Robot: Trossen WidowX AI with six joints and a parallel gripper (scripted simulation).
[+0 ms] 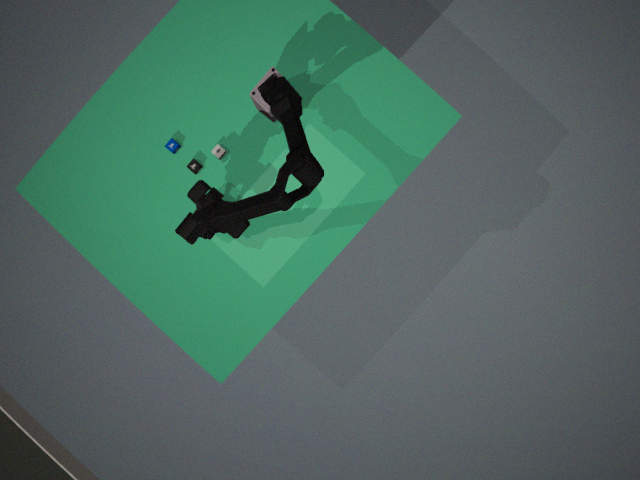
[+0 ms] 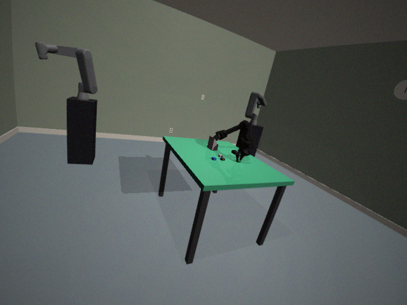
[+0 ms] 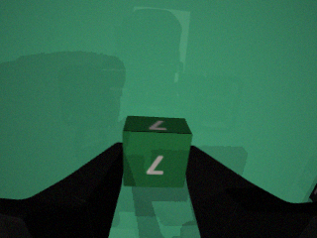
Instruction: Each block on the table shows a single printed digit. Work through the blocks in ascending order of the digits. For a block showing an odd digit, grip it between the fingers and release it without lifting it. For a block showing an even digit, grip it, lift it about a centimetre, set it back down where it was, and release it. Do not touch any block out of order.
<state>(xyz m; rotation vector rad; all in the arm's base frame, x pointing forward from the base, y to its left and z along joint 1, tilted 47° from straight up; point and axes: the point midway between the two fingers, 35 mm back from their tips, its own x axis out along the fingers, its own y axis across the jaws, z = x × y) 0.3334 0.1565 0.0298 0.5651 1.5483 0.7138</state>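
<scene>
Now: the green block right at my gripper tip. The rest, counted from my gripper tip: white block 14 cm to the right, 11 cm behind; then blue block 25 cm to the right, 3 cm behind; then black block 16 cm to the right, 3 cm behind.
</scene>
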